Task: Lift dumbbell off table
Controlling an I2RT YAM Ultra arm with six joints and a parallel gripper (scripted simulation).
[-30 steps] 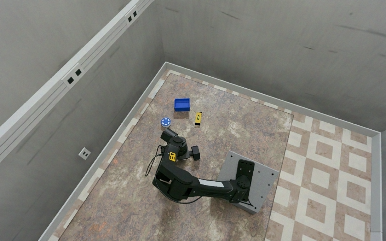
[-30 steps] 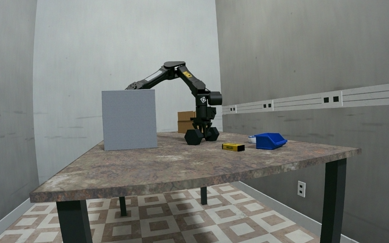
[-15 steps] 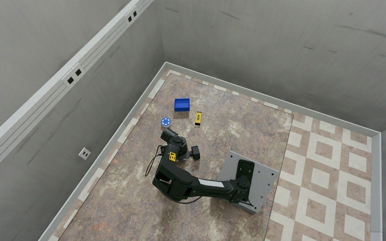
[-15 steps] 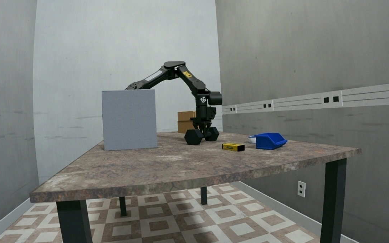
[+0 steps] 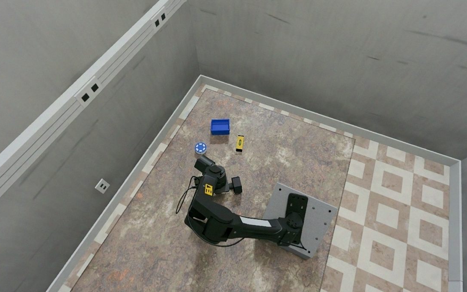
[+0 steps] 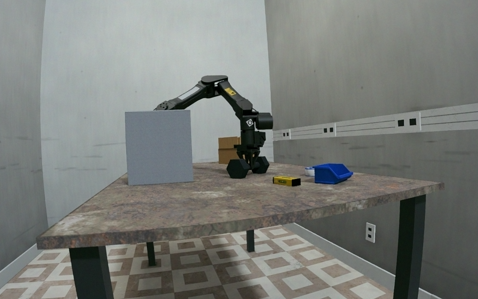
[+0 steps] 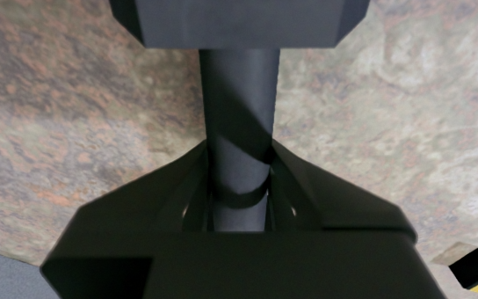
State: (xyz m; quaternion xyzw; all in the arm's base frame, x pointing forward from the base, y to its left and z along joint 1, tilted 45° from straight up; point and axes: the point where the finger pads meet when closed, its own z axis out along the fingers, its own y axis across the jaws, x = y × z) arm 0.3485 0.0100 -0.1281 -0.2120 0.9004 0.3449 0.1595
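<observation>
My hand is right at the black dumbbell. Round my hand: blue bin 34 cm to the right, 11 cm ahead, 1 cm below; then cardboard box 65 cm to the left, 24 cm ahead, 4 cm above; then white round object 18 cm to the right, 17 cm ahead, 2 cm below.
</observation>
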